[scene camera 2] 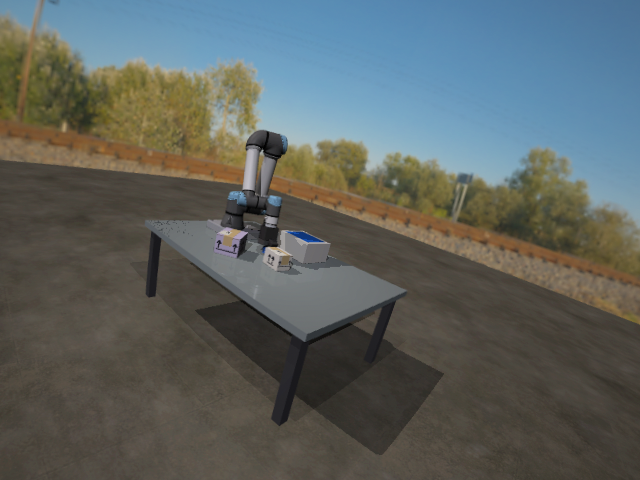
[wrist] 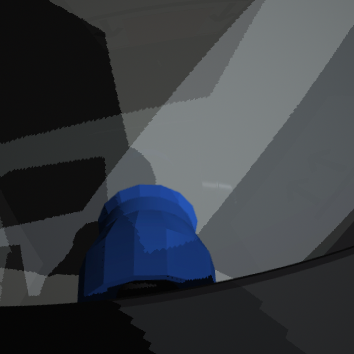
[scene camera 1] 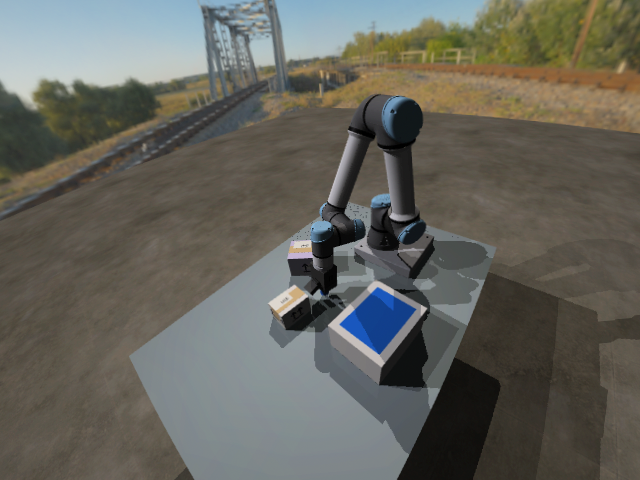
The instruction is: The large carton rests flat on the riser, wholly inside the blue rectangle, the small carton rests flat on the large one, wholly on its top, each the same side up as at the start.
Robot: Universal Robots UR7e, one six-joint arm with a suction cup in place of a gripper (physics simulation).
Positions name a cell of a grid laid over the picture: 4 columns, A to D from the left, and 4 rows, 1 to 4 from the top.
Labels:
riser: scene camera 2 B3; scene camera 1 C3; not seen in the wrist view (out of frame)

